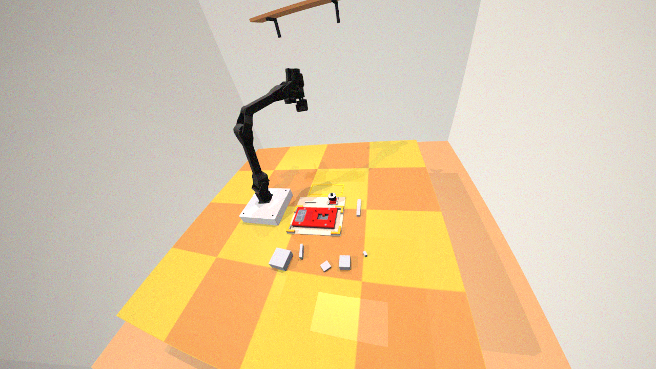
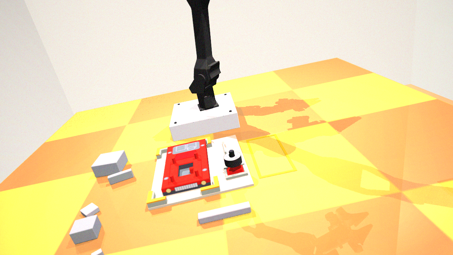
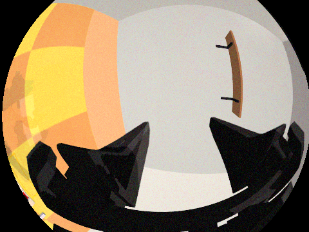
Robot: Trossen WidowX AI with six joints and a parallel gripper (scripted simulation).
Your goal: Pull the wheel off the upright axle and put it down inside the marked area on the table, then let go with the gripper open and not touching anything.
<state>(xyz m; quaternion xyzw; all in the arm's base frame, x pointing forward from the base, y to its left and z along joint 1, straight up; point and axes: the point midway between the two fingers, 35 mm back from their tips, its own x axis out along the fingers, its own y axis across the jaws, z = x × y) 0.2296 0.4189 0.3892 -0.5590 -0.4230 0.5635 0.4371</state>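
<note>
Now: gripper tip 250 mm short of the long grey bar, 510 mm to the left of it and 420 mm above it.
</note>
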